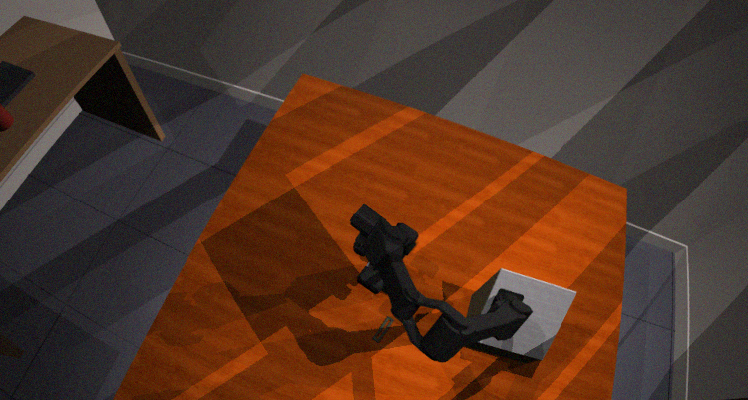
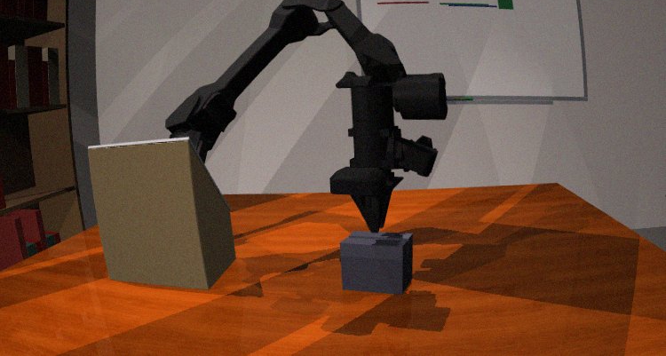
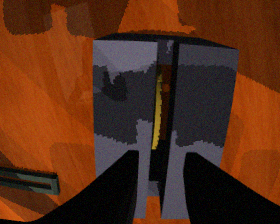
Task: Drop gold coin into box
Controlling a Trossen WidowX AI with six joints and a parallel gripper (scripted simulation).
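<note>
My gripper tip is now 2 cm above the coin.
</note>
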